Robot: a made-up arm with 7 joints. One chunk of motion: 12 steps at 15 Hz.
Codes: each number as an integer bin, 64 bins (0 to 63) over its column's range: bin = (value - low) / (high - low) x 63, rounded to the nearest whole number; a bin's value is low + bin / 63 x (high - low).
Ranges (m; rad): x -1..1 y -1..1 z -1..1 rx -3.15..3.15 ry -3.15..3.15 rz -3.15..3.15
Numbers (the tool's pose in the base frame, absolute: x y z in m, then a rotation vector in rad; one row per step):
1: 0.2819 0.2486 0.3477 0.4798 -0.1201 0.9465
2: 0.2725 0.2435 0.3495 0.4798 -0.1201 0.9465
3: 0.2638 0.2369 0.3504 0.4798 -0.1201 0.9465
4: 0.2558 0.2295 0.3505 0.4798 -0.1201 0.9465
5: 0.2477 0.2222 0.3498 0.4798 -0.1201 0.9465
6: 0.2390 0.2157 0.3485 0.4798 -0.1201 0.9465
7: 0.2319 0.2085 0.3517 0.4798 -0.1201 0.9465
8: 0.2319 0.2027 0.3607 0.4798 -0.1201 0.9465
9: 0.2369 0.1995 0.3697 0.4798 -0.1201 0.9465
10: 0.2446 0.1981 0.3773 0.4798 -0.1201 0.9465
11: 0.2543 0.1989 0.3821 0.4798 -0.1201 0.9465
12: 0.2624 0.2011 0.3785 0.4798 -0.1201 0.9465
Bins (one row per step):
1: 40 39 42 36 30 41
2: 40 39 43 36 30 41
3: 40 39 43 36 30 41
4: 40 39 43 36 30 41
5: 39 38 43 36 30 41
6: 39 38 42 36 30 41
7: 39 38 43 36 30 41
8: 39 38 43 36 30 41
9: 39 38 43 36 30 41
10: 39 38 43 36 30 41
11: 40 38 44 36 30 41
12: 40 38 43 36 30 41

